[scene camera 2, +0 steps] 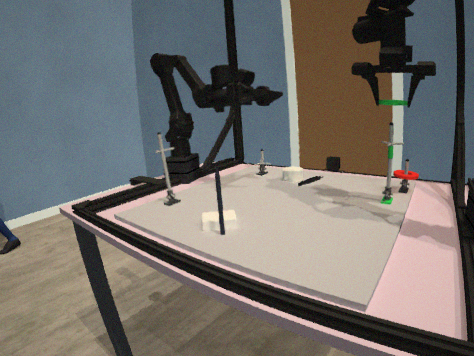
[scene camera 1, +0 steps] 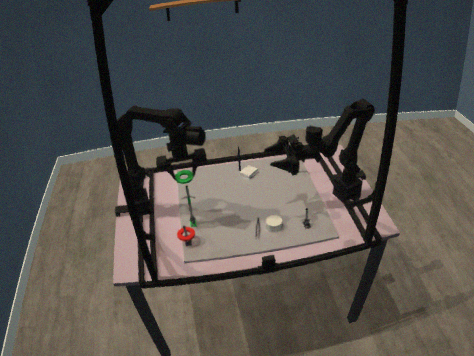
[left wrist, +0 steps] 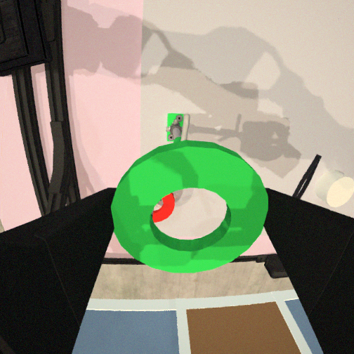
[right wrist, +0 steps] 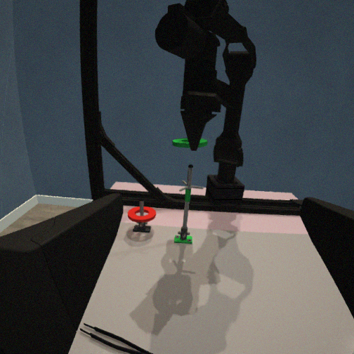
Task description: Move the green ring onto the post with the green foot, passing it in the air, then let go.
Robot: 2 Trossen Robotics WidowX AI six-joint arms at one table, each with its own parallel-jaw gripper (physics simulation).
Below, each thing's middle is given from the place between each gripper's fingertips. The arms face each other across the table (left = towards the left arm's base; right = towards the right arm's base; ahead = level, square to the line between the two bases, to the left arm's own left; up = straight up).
Now: right hand 40 mm past the green ring [left wrist: 187, 163], 320 mm to the right of it and 30 mm above it.
The green ring is 10 mm behind my left hand and 10 mm above it.
